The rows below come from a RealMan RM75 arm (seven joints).
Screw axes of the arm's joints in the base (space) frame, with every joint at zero. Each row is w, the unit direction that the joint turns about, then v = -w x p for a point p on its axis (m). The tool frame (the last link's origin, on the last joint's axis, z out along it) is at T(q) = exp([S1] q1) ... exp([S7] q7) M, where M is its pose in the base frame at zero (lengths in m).
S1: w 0 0 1 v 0 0 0
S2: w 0 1 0 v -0.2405 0 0
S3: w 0 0 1 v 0 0 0
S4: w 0 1 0 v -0.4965 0 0
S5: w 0 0 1 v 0 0 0
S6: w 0 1 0 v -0.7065 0 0
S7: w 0 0 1 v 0 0 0
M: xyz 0 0 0.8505 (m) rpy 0 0 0 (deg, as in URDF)
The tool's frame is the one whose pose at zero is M.
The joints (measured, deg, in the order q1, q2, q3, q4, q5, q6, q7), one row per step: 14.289 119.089 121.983 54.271 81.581 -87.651 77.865; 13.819 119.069 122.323 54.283 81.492 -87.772 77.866; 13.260 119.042 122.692 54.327 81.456 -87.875 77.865; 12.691 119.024 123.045 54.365 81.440 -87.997 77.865; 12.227 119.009 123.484 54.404 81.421 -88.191 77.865; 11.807 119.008 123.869 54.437 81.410 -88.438 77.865; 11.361 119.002 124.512 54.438 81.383 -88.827 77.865; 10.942 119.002 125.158 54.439 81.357 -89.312 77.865; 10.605 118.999 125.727 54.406 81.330 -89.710 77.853; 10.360 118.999 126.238 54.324 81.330 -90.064 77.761; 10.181 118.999 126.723 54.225 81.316 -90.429 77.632
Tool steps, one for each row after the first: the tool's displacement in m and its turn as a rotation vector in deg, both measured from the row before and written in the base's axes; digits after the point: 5 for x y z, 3 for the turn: 0.00296 -0.00218 0.00109 0.163 0.022 -0.569; 0.00331 -0.00246 0.00139 0.249 0.042 -0.652; 0.00323 -0.00261 0.00129 0.228 0.072 -0.646; 0.00272 -0.00221 0.00153 0.248 0.116 -0.542; 0.00227 -0.00219 0.00125 0.164 0.149 -0.446; 0.00272 -0.00249 0.00196 0.262 0.251 -0.541; 0.00240 -0.00259 0.00190 0.200 0.297 -0.459; 0.00208 -0.00215 0.00160 0.185 0.252 -0.402; 0.00164 -0.00171 0.00132 0.191 0.236 -0.272; 0.00132 -0.00148 0.00116 0.162 0.218 -0.170
